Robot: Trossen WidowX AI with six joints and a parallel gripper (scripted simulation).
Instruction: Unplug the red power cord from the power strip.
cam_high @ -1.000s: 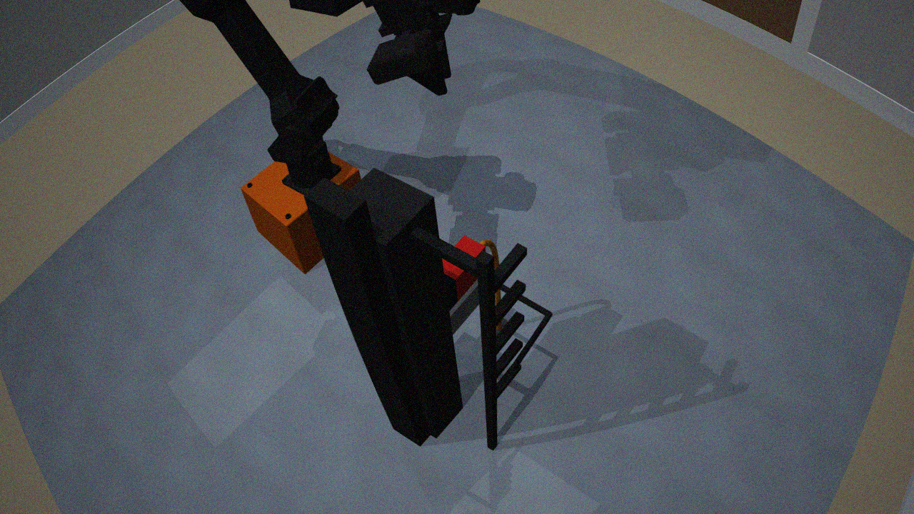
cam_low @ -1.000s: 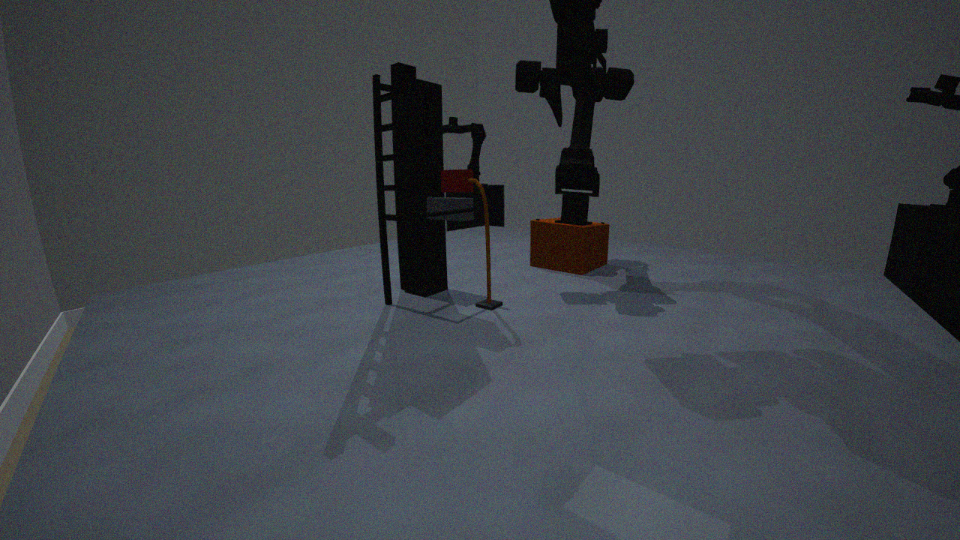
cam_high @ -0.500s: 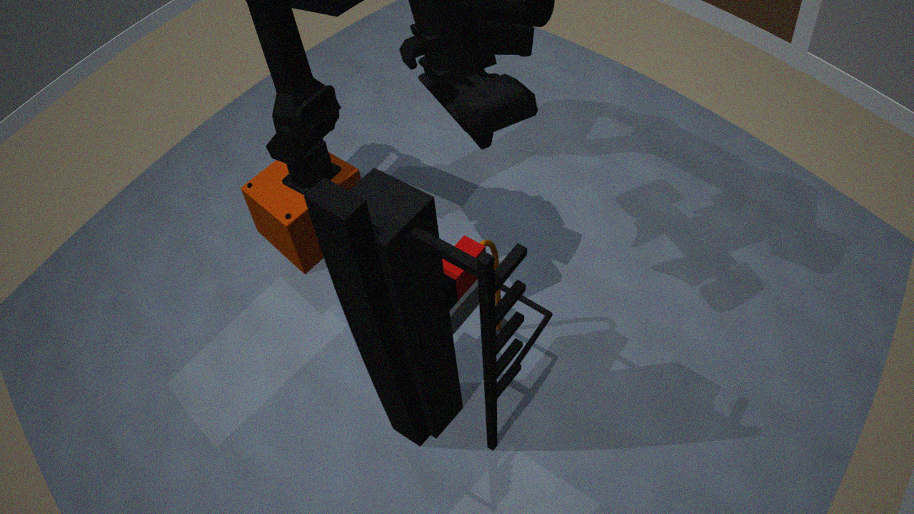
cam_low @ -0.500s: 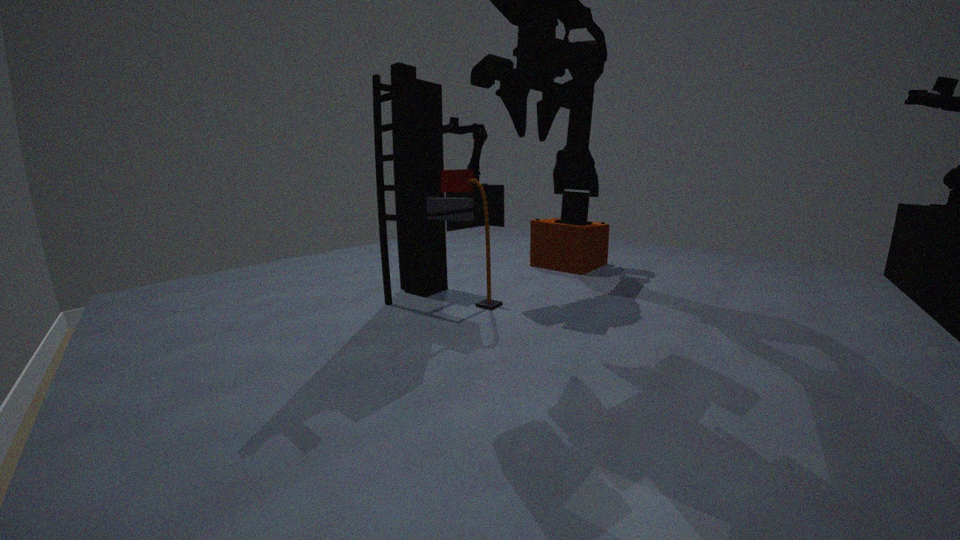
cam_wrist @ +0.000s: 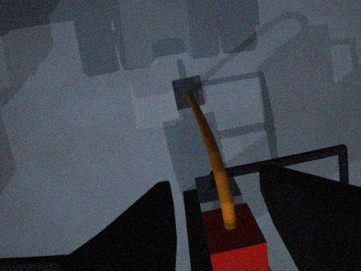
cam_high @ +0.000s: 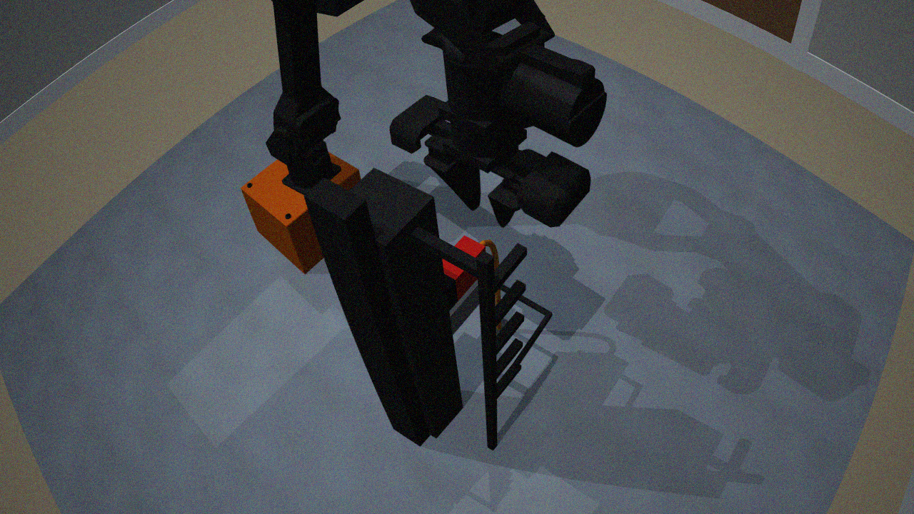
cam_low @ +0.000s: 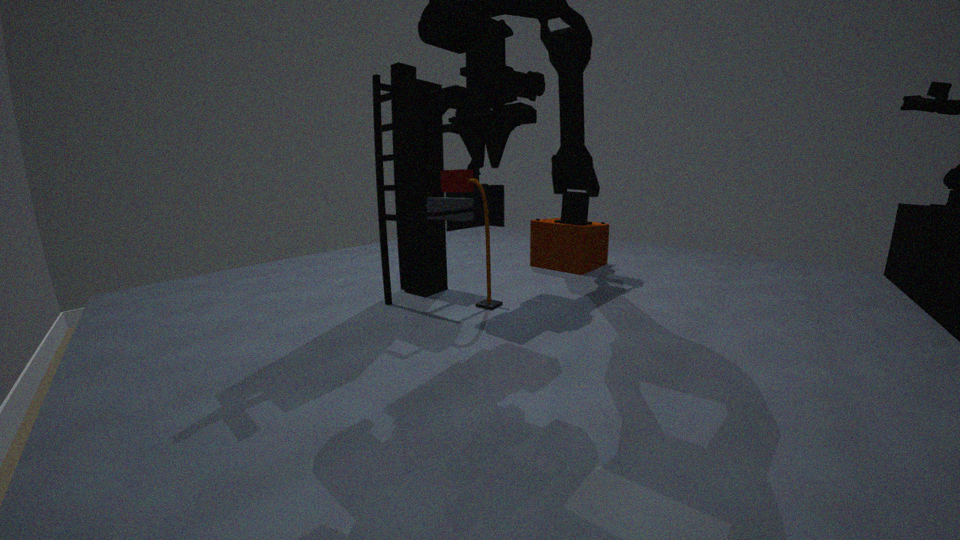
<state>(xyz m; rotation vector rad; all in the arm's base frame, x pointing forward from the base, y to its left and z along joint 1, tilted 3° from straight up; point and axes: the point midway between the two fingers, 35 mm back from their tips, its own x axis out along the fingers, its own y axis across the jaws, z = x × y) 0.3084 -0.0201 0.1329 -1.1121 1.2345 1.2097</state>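
Now: the red plug 7 cm to the right of my gripper tip, 1 cm below it and 1 cm ahead of it. Round my gripper tip: foot 21 cm below; then black tower 17 cm to the right, 1 cm below.
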